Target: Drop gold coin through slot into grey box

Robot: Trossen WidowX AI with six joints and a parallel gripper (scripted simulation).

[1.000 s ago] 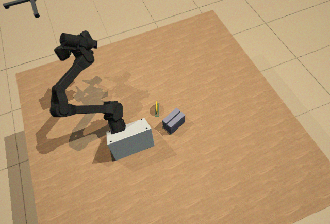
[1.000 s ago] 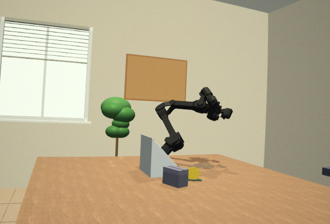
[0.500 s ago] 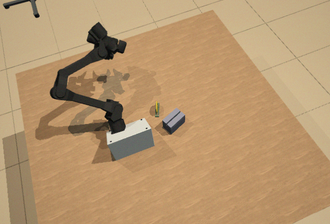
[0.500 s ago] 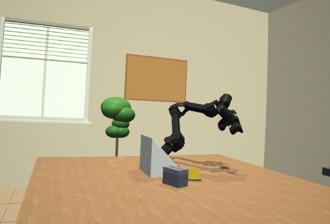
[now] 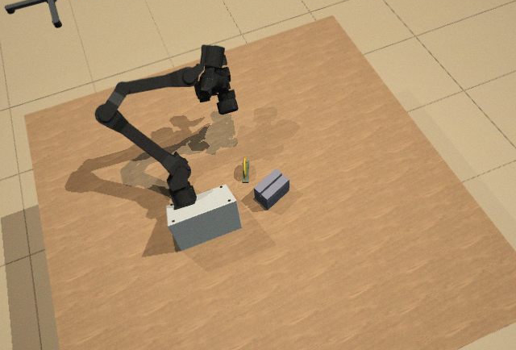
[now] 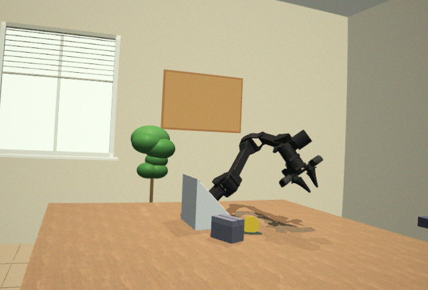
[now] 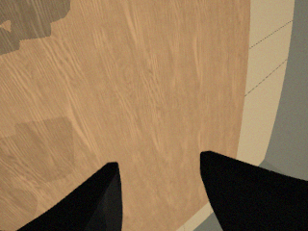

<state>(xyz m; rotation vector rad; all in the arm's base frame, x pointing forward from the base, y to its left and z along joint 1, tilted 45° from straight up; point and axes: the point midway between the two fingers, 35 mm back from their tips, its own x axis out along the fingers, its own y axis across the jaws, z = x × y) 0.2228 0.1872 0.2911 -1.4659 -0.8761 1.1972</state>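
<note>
My gripper tip is 10 mm past the gold coin, 240 mm to the left of it and 130 mm above it.
</note>
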